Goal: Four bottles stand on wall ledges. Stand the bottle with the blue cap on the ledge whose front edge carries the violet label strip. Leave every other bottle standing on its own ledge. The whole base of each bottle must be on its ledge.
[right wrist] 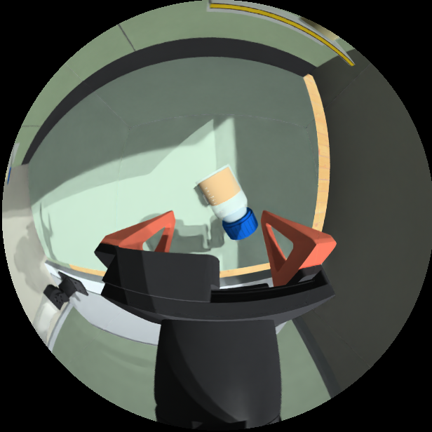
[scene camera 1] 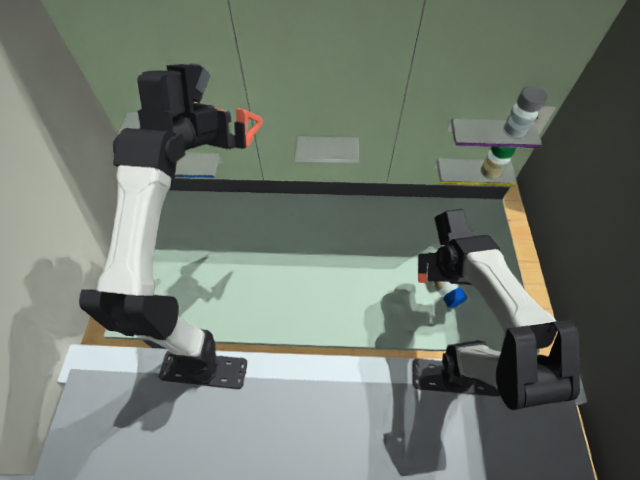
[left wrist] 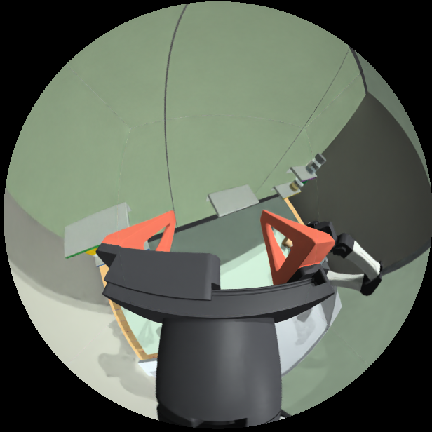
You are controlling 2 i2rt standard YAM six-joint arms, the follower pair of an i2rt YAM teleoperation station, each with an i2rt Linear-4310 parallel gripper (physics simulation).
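Frame: origin at the left arm's base, x ahead, y left, z up, level; centimetres.
Where they show: left gripper, fingertip midpoint: [scene camera 1: 242,117]; left arm's base, link origin: [scene camera 1: 204,370]; right arm's base, link origin: [scene camera 1: 455,377].
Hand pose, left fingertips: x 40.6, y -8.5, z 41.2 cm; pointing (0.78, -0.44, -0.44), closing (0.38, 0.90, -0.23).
Each offset is from my left fingertips to the top centre of the thing.
The blue-capped bottle {dz -37.8, dx -13.5, dy -50.0 cm} [scene camera 1: 454,297] [right wrist: 222,197] lies on its side on the pale green table, cap toward the picture's front right. My right gripper [right wrist: 217,215] is open above it, its fingers on either side of it in the right wrist view. The violet-strip ledge {dz -12.0, dx +14.1, dy -56.1 cm} [scene camera 1: 478,131] [left wrist: 298,173] is at the upper right and bears a grey-capped bottle {dz -1.5, dx +14.6, dy -60.5 cm} [scene camera 1: 522,117] near its right end. A green-capped bottle {dz -15.5, dx +13.8, dy -59.7 cm} [scene camera 1: 494,164] stands on the yellow-strip ledge {dz -26.0, dx +14.1, dy -56.1 cm} [scene camera 1: 454,170] below. A yellow patch [left wrist: 92,252], perhaps the fourth bottle, is mostly hidden at the left. My left gripper [left wrist: 217,214] is open and empty, high at the left.
A plain ledge {dz -19.0, dx +11.8, dy -16.1 cm} [scene camera 1: 327,148] [left wrist: 233,200] is on the middle of the wall. A blue-strip ledge {dz -26.0, dx +9.6, dy +23.8 cm} [scene camera 1: 199,165] and a green-strip ledge [left wrist: 95,230] are at the left, partly behind the left arm. A wooden edge [scene camera 1: 527,248] [right wrist: 322,150] and a dark side wall bound the right.
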